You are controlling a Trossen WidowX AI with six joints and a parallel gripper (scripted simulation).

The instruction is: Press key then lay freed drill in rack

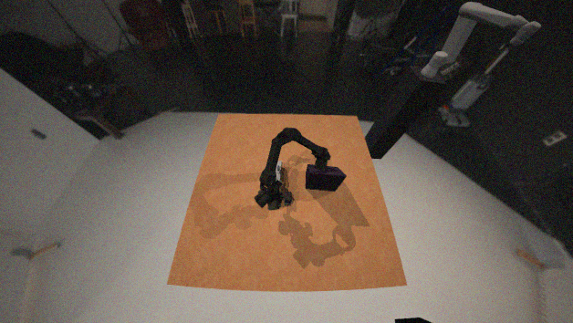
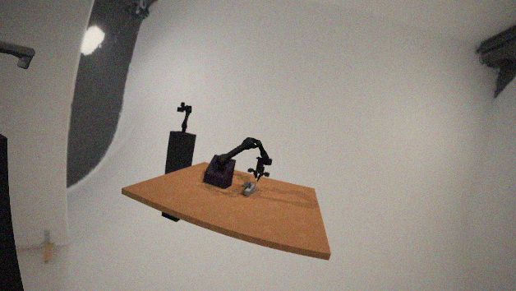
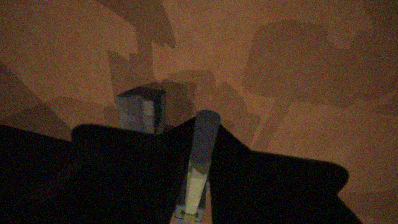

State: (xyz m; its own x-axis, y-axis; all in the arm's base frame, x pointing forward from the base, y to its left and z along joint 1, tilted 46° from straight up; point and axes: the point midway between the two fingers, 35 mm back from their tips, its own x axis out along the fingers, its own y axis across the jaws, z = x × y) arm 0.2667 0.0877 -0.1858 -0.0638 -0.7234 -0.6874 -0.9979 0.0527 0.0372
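Now: the pale cylindrical drill 4 cm to the right of my gripper tip and 3 cm above it. Round my gripper tip: grey rack: 7 cm behind, 3 cm to the right, 4 cm below.
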